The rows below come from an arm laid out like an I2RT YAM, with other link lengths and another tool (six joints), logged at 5 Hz.
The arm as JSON. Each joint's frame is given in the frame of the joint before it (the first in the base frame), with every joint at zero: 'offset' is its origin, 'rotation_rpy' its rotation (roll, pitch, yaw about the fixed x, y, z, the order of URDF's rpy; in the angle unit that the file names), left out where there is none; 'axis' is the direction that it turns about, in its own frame. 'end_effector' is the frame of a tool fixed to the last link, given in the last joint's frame.
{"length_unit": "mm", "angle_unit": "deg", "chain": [
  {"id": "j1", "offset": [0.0, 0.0, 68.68], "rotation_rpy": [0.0, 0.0, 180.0], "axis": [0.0, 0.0, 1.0]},
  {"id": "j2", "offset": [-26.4, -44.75, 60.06], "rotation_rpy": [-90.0, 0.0, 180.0], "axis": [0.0, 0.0, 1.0]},
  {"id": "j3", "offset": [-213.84, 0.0, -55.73], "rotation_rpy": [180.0, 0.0, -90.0], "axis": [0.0, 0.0, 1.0]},
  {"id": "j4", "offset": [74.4, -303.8, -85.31], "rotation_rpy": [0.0, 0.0, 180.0], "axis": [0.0, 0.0, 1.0]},
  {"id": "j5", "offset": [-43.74, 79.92, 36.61], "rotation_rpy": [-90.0, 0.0, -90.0], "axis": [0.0, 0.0, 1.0]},
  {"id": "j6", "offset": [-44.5, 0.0, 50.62], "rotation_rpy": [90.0, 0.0, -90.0], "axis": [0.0, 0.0, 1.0]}
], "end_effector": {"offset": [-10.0, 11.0, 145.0], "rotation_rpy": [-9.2, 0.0, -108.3]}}
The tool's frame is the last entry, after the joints.
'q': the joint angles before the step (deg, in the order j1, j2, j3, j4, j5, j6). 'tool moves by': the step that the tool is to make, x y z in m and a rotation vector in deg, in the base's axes. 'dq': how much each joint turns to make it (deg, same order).
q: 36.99, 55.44, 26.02, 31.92, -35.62, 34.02
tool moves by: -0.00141, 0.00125, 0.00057, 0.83, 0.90, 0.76
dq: 0.00, 0.77, 0.00, 1.45, -0.70, 1.53
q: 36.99, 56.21, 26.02, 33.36, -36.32, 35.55
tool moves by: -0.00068, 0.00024, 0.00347, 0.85, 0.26, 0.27
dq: 0.00, 0.13, 0.00, 1.06, -0.21, 1.06
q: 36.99, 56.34, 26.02, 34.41, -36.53, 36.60
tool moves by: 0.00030, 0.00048, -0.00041, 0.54, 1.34, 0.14
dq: 0.00, 0.47, 0.00, 0.65, -0.05, 1.55
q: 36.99, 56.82, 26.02, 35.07, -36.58, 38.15
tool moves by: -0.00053, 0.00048, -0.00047, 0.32, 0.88, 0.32
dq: 0.00, 0.32, 0.00, 0.42, -0.26, 1.01
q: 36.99, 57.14, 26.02, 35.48, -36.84, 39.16
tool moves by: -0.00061, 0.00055, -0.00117, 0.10, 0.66, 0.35
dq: 0.00, 0.33, 0.03, 0.22, -0.31, 0.63
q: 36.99, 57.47, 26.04, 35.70, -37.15, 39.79
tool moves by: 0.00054, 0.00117, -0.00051, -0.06, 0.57, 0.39
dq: -0.06, 0.70, 0.51, -0.05, -0.43, 0.41
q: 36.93, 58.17, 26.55, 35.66, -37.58, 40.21
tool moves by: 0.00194, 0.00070, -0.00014, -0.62, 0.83, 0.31
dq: -0.27, 0.47, 1.02, -1.56, -0.58, 0.05
